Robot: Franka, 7 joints.
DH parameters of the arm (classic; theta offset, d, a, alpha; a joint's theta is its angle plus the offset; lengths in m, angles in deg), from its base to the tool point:
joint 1: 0 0.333 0 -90
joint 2: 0 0 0 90
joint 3: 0 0.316 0.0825 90
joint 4: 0 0 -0.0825 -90
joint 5: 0 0.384 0 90
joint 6: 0 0 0.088 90
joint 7: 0 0.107 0 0
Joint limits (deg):
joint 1: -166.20..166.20
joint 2: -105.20..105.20
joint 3: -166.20..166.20
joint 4: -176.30..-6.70
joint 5: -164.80..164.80
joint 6: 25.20..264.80
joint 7: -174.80..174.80
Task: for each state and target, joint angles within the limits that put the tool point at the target. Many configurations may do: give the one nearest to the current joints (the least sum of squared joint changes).
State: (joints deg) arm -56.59 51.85 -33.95 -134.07 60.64 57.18 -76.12
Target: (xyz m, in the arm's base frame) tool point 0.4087 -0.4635 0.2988
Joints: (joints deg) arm -41.59 35.49 -22.42 -94.90 75.22 67.19 -76.12
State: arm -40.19 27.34 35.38 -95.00 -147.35 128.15 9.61
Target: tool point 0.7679 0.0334 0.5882
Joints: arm -22.84 37.90 42.09 -66.34 -149.70 125.30 9.61
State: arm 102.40 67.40 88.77 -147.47 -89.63 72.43 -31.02
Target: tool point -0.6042 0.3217 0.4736
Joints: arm 97.16 62.00 94.72 -91.90 -106.35 87.10 -31.02
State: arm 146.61 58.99 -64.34 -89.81 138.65 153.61 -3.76
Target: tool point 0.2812 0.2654 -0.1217
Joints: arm 119.60 97.18 -38.72 -115.41 140.33 152.30 -3.76
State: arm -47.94 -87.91 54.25 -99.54 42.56 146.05 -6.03
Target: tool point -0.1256 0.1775 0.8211
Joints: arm -16.71 -105.20 15.13 -131.32 43.58 143.83 -6.03
